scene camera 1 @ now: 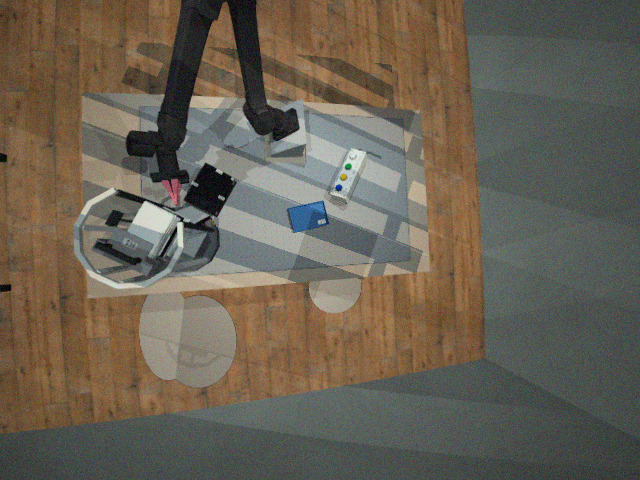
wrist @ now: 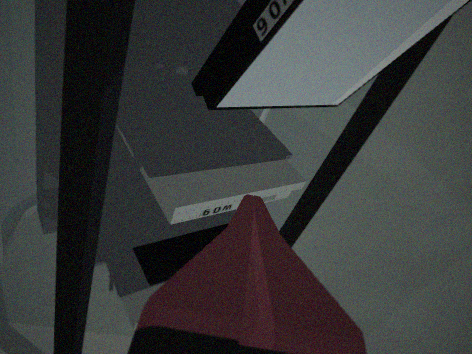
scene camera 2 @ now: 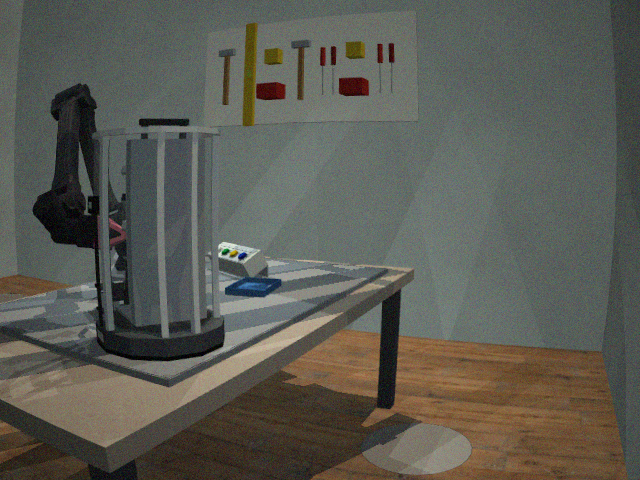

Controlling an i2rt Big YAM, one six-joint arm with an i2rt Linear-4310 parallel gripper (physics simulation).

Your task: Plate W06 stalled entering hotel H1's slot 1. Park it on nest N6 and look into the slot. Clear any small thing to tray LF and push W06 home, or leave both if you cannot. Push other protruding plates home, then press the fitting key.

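Places are measured from the arm's base along level axes (x back, y right, z up), in centimetres.
Pixels of known places: gripper, between the fingertips: (scene camera 1: pixel 176 205) (wrist: pixel 250 206); arm's base, origin of its link: (scene camera 1: pixel 285 125).
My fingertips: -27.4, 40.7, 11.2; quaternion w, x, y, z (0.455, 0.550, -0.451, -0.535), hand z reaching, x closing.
For each thing: its middle in the pictures, then the offset to it from my fingertips, as dx, dy, dz. "spot": a spot on its surface instead.
- pale plate labelled W09, middle of its body: (wrist: pixel 191 129) (scene camera 1: pixel 166 231) -8.0, +3.4, +2.4
- black strip, middle of its body: (wrist: pixel 172 189) (scene camera 1: pixel 158 230) -8.1, +3.4, +7.7
- Plate W06, a spot on its surface: (wrist: pixel 300 60) spot: -2.0, +0.3, -5.6
- blue tray, middle of its body: (scene camera 2: pixel 254 286) (scene camera 1: pixel 308 216) -8.9, -44.6, -18.1
- key panel, middle of its body: (scene camera 2: pixel 236 259) (scene camera 1: pixel 349 175) +5.3, -64.2, -14.8
- cage with pale rails, middle of its body: (wrist: pixel 174 93) (scene camera 2: pixel 154 232) (scene camera 1: pixel 163 238) -9.9, +5.1, +1.4
- black square piece with white tabs, a spot on its surface: (scene camera 1: pixel 209 187) spot: +7.5, -8.3, -12.9
- grey-white box, a spot on its surface: (scene camera 1: pixel 284 163) spot: +15.0, -38.4, -18.8
My gripper (scene camera 1: pixel 176 200) (scene camera 2: pixel 123 235) (wrist: pixel 250 206) is shut and empty at the cage opening of hotel H1 (scene camera 1: pixel 152 221) (scene camera 2: pixel 142 232). In the wrist view its tips overlap the front edge of a pale plate labelled W09 (wrist: pixel 200 192), which sticks out of the hotel. A black strip (wrist: pixel 172 252) shows below it, partly hidden by the fingers. Plate W06 (wrist: pixel 300 60), with a black labelled edge and pale face, is at the upper right, apart from the fingers. Slot 1's inside cannot be made out. A blue tray (scene camera 1: pixel 305 218) (scene camera 2: pixel 253 293) has an unreadable tag. The key panel (scene camera 2: pixel 256 264) has coloured keys.
A cage with pale rails (scene camera 1: pixel 77 235) (scene camera 2: pixel 161 232) surrounds the hotel. Dark bars (wrist: pixel 82 150) flank the wrist view. A black square piece with white tabs (scene camera 1: pixel 209 187) is right of the fingers. A grey-white box (scene camera 1: pixel 284 158) stands under the arm's elbow.
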